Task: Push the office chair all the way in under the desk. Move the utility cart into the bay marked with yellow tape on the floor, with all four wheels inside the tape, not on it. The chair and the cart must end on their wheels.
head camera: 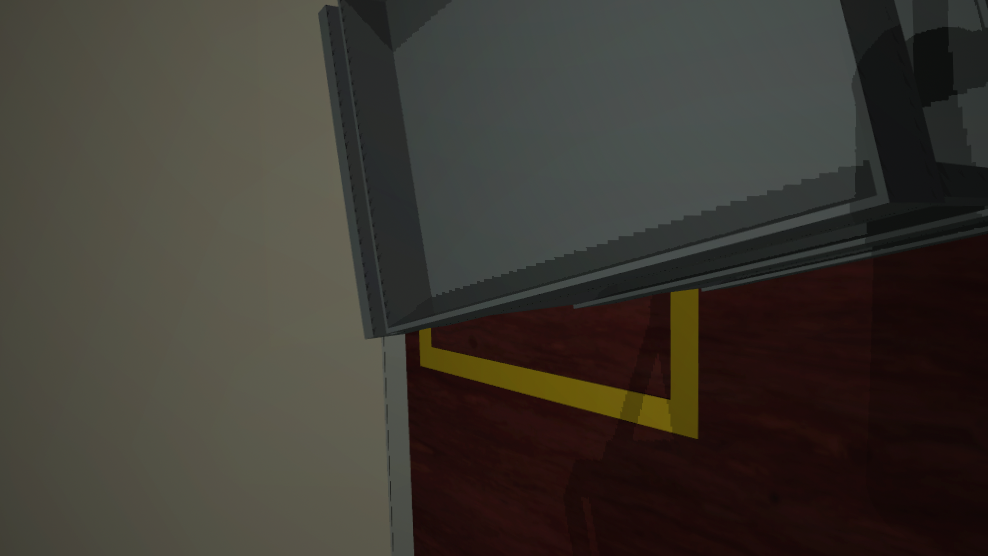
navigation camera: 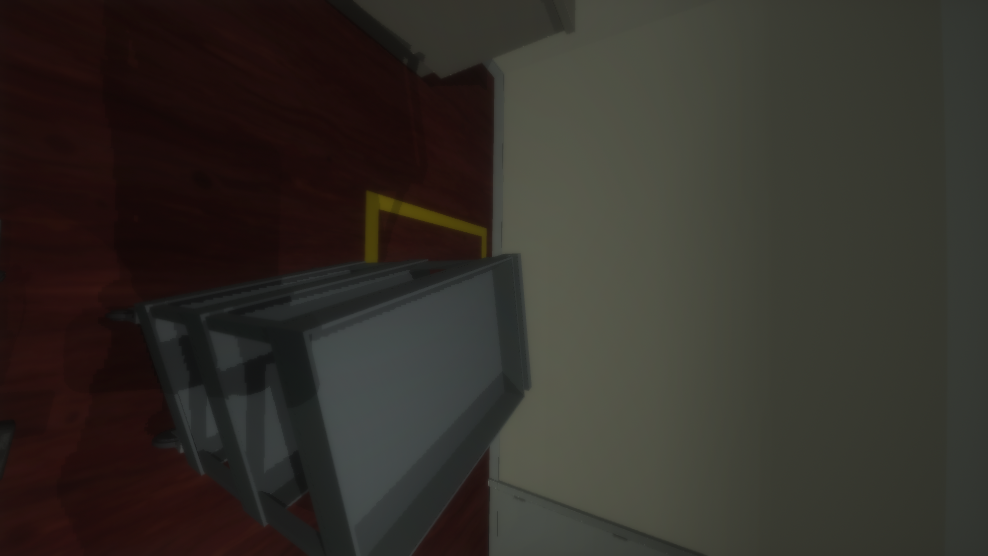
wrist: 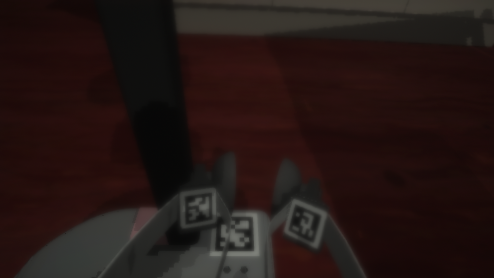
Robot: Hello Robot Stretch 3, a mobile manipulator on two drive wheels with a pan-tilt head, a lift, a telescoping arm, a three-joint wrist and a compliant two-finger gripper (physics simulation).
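Frame: origin at the robot's base, x ahead, y left, z up, level; millimetres.
Seen in the pictures: gripper, fingertip midpoint: (wrist: 256, 176).
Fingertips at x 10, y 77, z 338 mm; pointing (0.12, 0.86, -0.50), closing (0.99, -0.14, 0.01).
Note:
Offsets run from my fingertips to a thing's top centre. "spot": to the spot under its first point.
The grey utility cart @(spot: 486 mm ahead, 151 mm right, 456 mm up) (head camera: 621, 138) (navigation camera: 414, 387) stands upright beside the wall, its top tray filling the upper part of the head view. Two of its casters (navigation camera: 122, 316) (navigation camera: 167, 439) show on the floor outside the yellow tape. The yellow tape @(spot: 1012 mm ahead, 211 mm left, 338 mm down) (head camera: 684, 345) (navigation camera: 371, 235) shows as one end of a rectangle, and the cart hides the rest. The other wheels are hidden. My gripper (wrist: 256, 176) is open, its fingertips apart with bare floor behind them, and touches nothing visible. The office chair and the desk do not show in these views.
The beige wall (head camera: 172, 242) (navigation camera: 656, 242) runs along the cart's far end. A pale cabinet (navigation camera: 483, 27) stands past the tape bay. A white panel (navigation camera: 566, 525) meets the wall at lower right. A dark post (wrist: 145, 90) rises left of my gripper.

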